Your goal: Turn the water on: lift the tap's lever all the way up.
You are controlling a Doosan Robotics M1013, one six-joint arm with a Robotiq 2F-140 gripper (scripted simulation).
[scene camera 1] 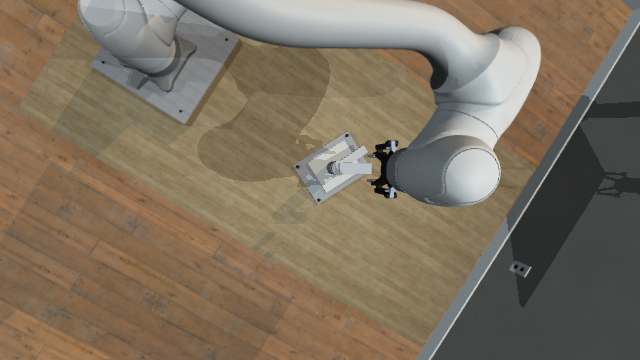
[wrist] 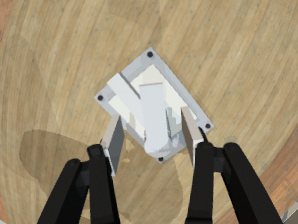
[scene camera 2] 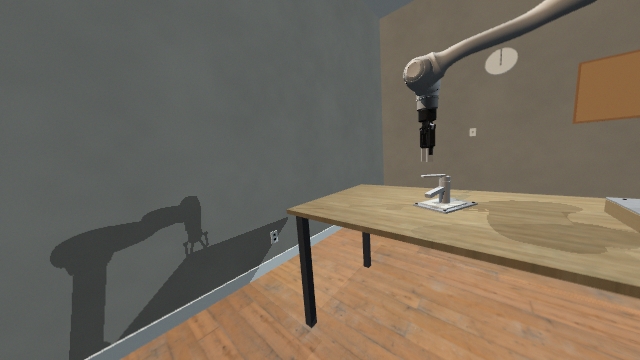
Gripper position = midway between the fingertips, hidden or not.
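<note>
You'd see a metal tap [scene camera 1: 321, 166] and a plate [scene camera 1: 303, 169] here, and the wrist view has them as well, the tap [wrist: 126, 102] and the plate [wrist: 149, 56]. There's the gripper [scene camera 1: 371, 168] too, and you'd also find the gripper [scene camera 2: 426, 161] in that camera and the gripper [wrist: 151, 122] in the wrist view.
</note>
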